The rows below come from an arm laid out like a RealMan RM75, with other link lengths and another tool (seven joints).
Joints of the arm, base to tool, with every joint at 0 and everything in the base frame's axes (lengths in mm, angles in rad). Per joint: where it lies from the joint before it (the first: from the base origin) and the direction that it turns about. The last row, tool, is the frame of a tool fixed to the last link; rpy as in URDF.
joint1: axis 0 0 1 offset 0 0 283.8
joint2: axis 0 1 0 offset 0 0 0
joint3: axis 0 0 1 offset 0 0 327.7
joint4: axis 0 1 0 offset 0 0 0
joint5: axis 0 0 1 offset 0 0 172.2
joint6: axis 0 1 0 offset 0 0 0
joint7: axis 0 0 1 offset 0 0 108
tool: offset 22 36 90 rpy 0 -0.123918 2.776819
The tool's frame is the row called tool.
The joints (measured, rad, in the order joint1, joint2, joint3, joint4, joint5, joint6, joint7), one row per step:
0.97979 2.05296 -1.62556 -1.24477 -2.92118 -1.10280 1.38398
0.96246 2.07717 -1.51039 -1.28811 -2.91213 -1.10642 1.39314
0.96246 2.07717 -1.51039 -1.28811 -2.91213 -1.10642 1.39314
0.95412 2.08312 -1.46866 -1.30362 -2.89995 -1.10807 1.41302
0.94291 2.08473 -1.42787 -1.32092 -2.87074 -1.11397 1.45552
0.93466 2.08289 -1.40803 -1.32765 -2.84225 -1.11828 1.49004
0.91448 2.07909 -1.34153 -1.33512 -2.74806 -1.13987 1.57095
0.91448 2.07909 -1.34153 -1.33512 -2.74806 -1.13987 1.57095
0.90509 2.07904 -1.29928 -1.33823 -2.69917 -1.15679 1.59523
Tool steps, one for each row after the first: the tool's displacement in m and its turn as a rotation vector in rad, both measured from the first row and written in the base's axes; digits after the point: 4 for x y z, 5 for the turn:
-0.0039 -0.0004 0.0061 0.04429 0.12590 -0.04356
-0.0039 -0.0004 0.0061 0.04429 0.12590 -0.04356
-0.0037 -0.0013 0.0084 0.06287 0.18749 -0.07360
-0.0026 -0.0041 0.0097 0.07910 0.27333 -0.12328
-0.0012 -0.0069 0.0089 0.08284 0.33272 -0.16270
0.0023 -0.0159 0.0053 0.07600 0.49768 -0.28170
0.0023 -0.0159 0.0053 0.07600 0.49768 -0.28170
0.0034 -0.0205 0.0045 0.06674 0.57437 -0.33660

